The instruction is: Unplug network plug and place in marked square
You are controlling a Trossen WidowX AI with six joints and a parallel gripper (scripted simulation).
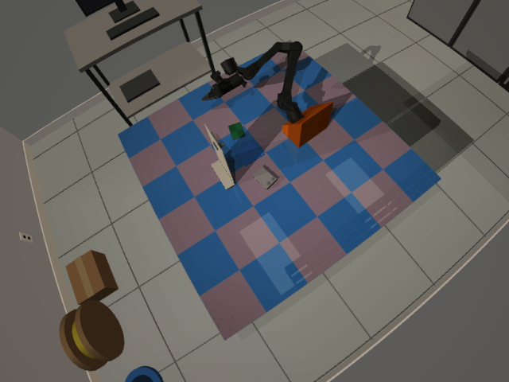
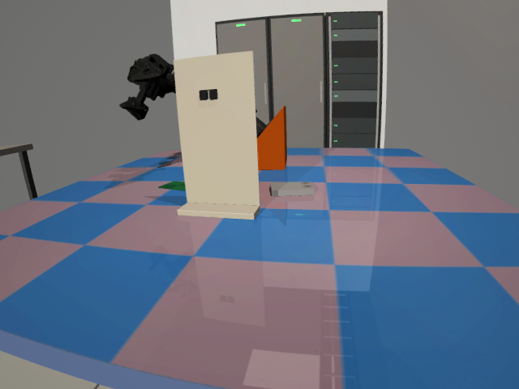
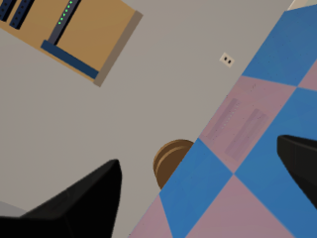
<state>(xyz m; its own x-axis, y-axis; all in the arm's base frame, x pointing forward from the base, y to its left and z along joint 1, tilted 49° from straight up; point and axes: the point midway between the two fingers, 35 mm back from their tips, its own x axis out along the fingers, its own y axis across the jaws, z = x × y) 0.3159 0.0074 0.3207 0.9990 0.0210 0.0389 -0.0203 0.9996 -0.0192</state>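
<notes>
My gripper tip is 30 mm short of the network plug, 260 mm to the right of it and 30 mm above it. Round my gripper tip: flat grey slab 110 mm behind, 390 mm to the left, 260 mm below; upright panel 50 mm ahead, 260 mm to the left, 120 mm below; green square 110 mm behind, 50 mm to the left, 270 mm below.
</notes>
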